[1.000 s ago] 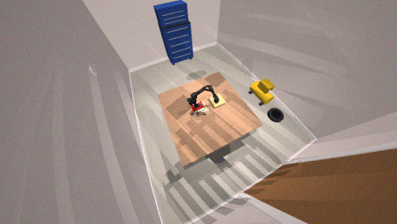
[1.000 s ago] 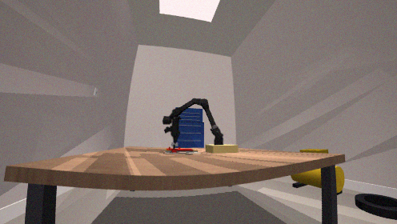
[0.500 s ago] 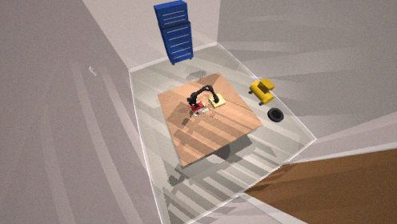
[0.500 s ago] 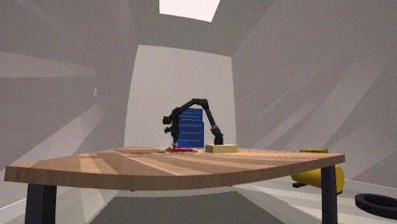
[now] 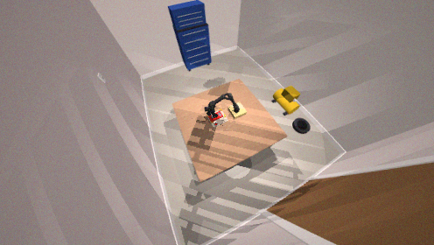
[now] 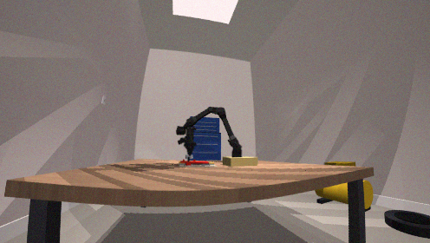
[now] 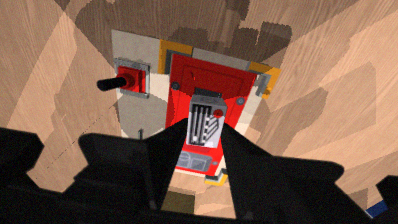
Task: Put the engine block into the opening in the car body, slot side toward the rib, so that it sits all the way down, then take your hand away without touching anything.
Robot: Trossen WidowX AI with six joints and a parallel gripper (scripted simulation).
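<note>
Now: the grey engine block 10 mm below my gripper tip. From my gripper tip the other things lie so: grey base plate: 50 mm below, 40 mm behind, 20 mm to the left.
</note>
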